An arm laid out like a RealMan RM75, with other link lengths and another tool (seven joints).
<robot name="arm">
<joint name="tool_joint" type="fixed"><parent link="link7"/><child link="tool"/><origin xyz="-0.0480 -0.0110 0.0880" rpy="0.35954 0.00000 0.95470"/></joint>
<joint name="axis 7" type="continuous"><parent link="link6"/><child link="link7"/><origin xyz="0.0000 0.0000 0.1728" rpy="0.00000 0.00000 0.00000"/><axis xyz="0 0 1"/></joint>
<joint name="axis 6" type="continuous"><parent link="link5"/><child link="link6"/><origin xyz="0.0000 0.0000 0.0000" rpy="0.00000 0.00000 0.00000"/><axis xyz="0 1 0"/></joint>
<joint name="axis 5" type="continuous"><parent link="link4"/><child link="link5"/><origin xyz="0.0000 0.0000 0.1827" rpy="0.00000 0.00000 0.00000"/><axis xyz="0 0 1"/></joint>
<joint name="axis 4" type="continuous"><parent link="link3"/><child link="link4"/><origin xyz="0.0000 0.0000 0.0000" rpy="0.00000 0.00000 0.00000"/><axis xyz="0 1 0"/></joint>
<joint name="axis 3" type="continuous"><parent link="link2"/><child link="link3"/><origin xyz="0.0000 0.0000 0.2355" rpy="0.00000 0.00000 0.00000"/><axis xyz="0 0 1"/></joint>
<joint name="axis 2" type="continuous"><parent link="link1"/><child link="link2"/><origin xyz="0.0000 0.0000 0.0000" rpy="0.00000 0.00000 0.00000"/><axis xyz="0 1 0"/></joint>
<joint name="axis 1" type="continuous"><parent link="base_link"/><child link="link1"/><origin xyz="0.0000 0.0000 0.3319" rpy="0.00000 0.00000 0.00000"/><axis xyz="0 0 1"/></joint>
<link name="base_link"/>
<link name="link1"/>
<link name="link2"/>
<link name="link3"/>
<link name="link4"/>
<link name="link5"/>
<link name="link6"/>
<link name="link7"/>
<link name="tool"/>
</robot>
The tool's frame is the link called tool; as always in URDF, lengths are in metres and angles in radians. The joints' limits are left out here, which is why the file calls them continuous.
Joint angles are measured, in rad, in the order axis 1, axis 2, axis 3, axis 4, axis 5, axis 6, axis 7. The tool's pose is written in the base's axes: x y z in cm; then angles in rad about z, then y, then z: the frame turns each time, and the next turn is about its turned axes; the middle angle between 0 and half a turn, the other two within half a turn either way. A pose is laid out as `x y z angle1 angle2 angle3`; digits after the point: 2 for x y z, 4 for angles.
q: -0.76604, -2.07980, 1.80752, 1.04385, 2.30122, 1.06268, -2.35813
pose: -20.15 34.89 -9.34 1.5939 2.6630 -0.7665
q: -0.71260, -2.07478, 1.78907, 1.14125, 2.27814, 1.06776, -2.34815
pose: -18.48 34.90 -8.97 1.4468 2.6396 -0.9113
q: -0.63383, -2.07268, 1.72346, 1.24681, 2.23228, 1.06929, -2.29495
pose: -16.65 35.50 -7.79 1.2726 2.5711 -1.0948
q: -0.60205, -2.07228, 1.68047, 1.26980, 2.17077, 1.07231, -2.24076
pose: -15.71 35.63 -7.31 1.1774 2.5387 -1.2053
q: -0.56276, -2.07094, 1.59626, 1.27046, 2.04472, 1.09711, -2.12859
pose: -14.45 35.72 -6.42 1.0356 2.4856 -1.3785
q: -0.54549, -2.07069, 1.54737, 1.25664, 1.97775, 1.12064, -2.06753
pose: -14.05 35.69 -5.90 0.9752 2.4566 -1.4603
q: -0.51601, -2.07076, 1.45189, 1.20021, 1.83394, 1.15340, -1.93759
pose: -13.35 36.05 -4.77 0.8817 2.3681 -1.6023
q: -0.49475, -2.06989, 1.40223, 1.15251, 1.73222, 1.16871, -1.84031
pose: -13.00 36.37 -4.00 0.8346 2.2966 -1.6722
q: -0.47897, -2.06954, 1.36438, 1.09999, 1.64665, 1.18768, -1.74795
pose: -12.90 36.55 -3.43 0.8007 2.2365 -1.7194
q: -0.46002, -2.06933, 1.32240, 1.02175, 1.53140, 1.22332, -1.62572
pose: -12.74 36.59 -2.70 0.7607 2.1537 -1.7771
